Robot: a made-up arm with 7 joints.
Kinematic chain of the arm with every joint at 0, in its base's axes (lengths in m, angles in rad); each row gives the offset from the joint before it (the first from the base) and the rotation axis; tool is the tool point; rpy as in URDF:
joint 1: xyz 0 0 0.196 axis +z
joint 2: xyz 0 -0.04 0.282 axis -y
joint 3: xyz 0 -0.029 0.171 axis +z
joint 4: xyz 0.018 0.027 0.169 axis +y
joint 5: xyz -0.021 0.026 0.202 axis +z
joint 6: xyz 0 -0.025 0.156 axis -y
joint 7: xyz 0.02 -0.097 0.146 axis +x
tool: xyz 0 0 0 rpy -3.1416 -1.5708 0
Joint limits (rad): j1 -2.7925..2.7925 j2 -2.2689..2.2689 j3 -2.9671..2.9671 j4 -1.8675..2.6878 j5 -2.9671..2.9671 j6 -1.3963..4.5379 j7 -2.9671..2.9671
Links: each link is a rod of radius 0.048 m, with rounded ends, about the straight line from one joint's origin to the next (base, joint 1, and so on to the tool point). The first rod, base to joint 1, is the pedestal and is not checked.
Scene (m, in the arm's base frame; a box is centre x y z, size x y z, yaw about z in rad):
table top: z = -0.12
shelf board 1: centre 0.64 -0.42 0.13 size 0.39 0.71 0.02 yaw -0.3
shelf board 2: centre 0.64 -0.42 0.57 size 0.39 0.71 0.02 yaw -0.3
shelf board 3: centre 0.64 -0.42 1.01 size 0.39 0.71 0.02 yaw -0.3
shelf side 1: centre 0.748 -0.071 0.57 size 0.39 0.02 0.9 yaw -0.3
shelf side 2: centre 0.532 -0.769 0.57 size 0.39 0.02 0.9 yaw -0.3
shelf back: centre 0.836 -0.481 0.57 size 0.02 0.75 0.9 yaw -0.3
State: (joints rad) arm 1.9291 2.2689 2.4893 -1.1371 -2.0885 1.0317 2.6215
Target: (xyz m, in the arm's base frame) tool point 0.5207 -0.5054 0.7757
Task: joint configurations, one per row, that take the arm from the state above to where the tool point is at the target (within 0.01 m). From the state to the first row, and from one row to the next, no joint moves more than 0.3 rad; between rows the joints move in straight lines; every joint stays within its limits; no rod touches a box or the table.
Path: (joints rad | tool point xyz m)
1: 1.6531 2.2409 2.3768 -1.1920 -1.8887 0.8387 2.6906 | 0.5531 -0.4082 0.3815
2: 1.3772 2.2129 2.2644 -1.2470 -1.6889 0.6458 2.7597 | 0.4412 -0.5113 0.4209
3: 1.1012 2.1849 2.1519 -1.3019 -1.4891 0.4528 2.8289 | 0.3036 -0.5874 0.4513
4: 0.8253 2.1569 2.0395 -1.3569 -1.2893 0.2598 2.8980 | 0.1471 -0.6312 0.4711
5: 0.5493 2.1289 1.9270 -1.4118 -1.0895 0.0668 2.9671 | -0.0205 -0.6381 0.4786
6: 0.7775 2.0817 2.1870 -1.4337 -1.2838 0.2591 2.8807 | 0.0930 -0.6081 0.5745
7: 1.0057 2.0344 2.4471 -1.4556 -1.4782 0.4513 2.7943 | 0.1837 -0.5542 0.6549
8: 1.2339 1.9872 2.7071 -1.4775 -1.6725 0.6436 2.7079 | 0.2462 -0.4910 0.7215
9: 1.4620 1.9399 2.9671 -1.4994 -1.8668 0.8358 2.6215 | 0.2802 -0.4310 0.7757
10: 1.5840 1.8108 2.9086 -1.2582 -1.9563 0.8052 2.6215 | 0.3608 -0.4720 0.7818
11: 1.7060 1.6816 2.8502 -1.0170 -2.0458 0.7746 2.6215 | 0.4437 -0.4962 0.7810
12: 1.8279 1.5525 2.7917 -0.7758 -2.1352 0.7440 2.6215 | 0.5207 -0.5054 0.7757

